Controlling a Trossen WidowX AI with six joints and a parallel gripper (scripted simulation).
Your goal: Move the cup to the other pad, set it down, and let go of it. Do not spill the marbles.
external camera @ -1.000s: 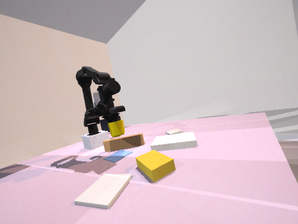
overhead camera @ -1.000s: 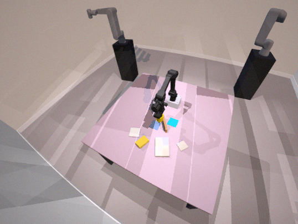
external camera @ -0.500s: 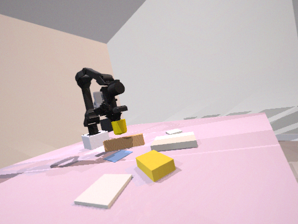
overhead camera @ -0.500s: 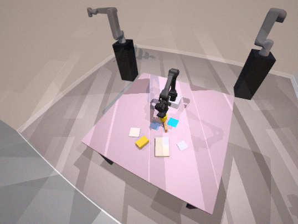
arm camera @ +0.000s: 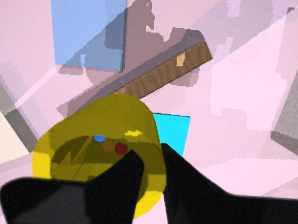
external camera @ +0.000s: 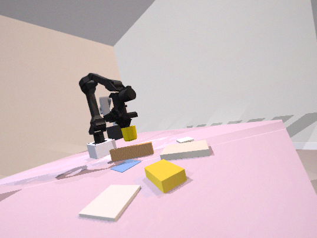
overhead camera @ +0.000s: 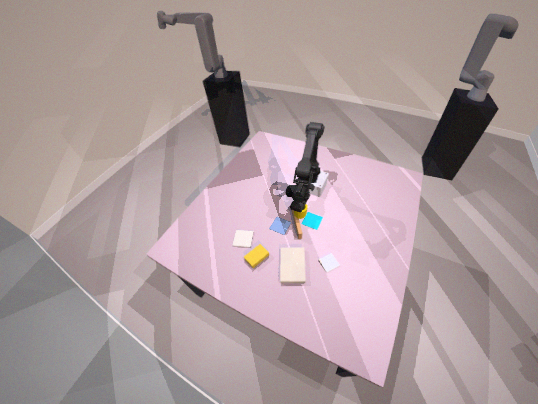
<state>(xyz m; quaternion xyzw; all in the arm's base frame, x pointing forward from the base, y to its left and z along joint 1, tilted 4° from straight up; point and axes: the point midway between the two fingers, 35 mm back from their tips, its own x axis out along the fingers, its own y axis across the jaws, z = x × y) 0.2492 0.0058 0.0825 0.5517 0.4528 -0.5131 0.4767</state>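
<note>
My gripper tip is 1 cm past the cyan pad, 6 cm to the right of it and 12 cm above it. Also, from my gripper tip: wooden block: 4 cm ahead, 2 cm to the right, 10 cm below; blue pad: 8 cm ahead, 10 cm to the right, 12 cm below; yellow cup: 2 cm ahead.
</note>
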